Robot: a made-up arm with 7 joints.
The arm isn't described. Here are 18 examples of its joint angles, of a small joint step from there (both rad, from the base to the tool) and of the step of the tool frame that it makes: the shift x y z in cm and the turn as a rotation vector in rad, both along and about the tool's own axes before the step.
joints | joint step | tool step
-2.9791 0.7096 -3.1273 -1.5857 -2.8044 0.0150 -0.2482 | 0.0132 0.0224 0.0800 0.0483 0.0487 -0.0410 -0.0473 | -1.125 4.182 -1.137 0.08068 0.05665 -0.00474
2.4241 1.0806 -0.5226 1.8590 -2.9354 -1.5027 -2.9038 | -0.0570 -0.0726 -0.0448 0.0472 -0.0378 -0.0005 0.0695 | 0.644 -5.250 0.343 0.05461 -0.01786 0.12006
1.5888 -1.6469 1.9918 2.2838 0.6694 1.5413 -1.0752 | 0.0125 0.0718 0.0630 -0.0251 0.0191 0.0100 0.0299 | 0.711 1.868 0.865 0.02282 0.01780 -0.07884
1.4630 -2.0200 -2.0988 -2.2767 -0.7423 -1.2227 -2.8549 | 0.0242 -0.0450 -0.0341 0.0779 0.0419 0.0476 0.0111 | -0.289 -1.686 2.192 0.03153 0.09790 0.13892
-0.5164 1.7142 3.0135 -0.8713 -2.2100 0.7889 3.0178 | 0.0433 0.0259 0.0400 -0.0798 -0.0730 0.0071 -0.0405 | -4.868 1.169 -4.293 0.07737 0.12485 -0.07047
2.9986 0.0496 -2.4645 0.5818 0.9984 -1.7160 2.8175 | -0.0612 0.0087 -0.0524 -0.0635 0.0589 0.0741 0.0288 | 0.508 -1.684 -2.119 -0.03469 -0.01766 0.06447
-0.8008 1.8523 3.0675 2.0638 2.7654 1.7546 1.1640 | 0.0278 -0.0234 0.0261 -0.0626 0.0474 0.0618 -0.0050 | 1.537 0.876 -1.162 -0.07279 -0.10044 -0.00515
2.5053 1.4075 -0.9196 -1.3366 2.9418 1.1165 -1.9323 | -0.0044 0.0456 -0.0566 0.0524 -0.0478 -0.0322 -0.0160 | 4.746 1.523 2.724 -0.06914 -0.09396 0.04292
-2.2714 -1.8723 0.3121 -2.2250 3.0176 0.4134 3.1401 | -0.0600 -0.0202 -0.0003 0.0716 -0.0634 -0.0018 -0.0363 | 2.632 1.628 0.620 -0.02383 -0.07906 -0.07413
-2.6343 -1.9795 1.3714 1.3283 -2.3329 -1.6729 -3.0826 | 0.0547 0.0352 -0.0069 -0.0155 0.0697 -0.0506 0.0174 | 2.484 0.221 4.001 0.10376 0.00935 -0.01400
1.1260 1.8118 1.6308 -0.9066 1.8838 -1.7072 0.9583 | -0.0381 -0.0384 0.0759 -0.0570 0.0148 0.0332 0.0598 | 2.784 0.311 2.118 -0.07774 0.08019 0.14641
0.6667 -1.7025 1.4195 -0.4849 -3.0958 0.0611 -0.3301 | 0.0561 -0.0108 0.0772 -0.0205 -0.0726 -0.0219 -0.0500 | 5.047 2.708 -1.599 0.04535 -0.04217 -0.06065
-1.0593 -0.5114 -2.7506 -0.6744 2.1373 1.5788 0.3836 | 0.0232 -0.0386 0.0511 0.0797 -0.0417 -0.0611 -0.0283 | -1.546 -3.273 4.267 0.06896 0.14764 0.05048
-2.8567 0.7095 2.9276 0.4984 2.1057 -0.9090 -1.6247 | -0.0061 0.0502 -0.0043 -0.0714 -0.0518 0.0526 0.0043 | -6.855 1.066 3.052 0.09688 0.11932 0.05396
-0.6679 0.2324 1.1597 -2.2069 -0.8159 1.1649 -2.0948 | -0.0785 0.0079 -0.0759 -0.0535 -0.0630 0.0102 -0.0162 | 0.496 -2.989 3.360 -0.12855 -0.03934 -0.04168
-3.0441 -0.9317 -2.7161 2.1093 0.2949 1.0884 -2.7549 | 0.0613 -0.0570 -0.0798 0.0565 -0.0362 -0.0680 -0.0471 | 1.959 1.052 -3.093 0.08066 0.01361 0.00967
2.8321 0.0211 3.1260 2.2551 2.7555 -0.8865 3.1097 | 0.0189 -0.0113 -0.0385 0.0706 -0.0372 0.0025 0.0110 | 1.894 0.366 -1.883 -0.00496 -0.07878 -0.01883
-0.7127 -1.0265 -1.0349 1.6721 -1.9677 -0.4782 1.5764 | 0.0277 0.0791 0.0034 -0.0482 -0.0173 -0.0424 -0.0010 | -0.538 2.103 -4.216 0.06010 -0.04094 -0.06390
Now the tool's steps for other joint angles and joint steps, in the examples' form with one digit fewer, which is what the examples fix.
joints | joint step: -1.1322 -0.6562 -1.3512 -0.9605 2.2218 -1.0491 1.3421 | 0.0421 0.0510 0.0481 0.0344 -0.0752 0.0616 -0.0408
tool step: -3.78 1.14 -0.08 0.0060 0.0274 -0.0657
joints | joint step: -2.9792 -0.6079 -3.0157 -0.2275 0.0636 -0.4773 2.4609 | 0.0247 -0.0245 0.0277 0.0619 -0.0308 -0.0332 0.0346
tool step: -2.89 -2.76 2.26 -0.0249 0.0502 0.0492
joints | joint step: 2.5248 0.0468 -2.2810 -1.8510 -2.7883 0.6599 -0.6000 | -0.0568 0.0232 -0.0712 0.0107 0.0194 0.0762 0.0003
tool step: 1.97 -4.56 0.78 -0.0110 -0.0520 0.1274
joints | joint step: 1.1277 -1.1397 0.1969 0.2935 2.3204 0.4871 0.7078 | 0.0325 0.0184 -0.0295 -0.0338 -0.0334 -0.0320 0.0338
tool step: -0.42 3.15 0.76 0.0420 0.0218 -0.0193
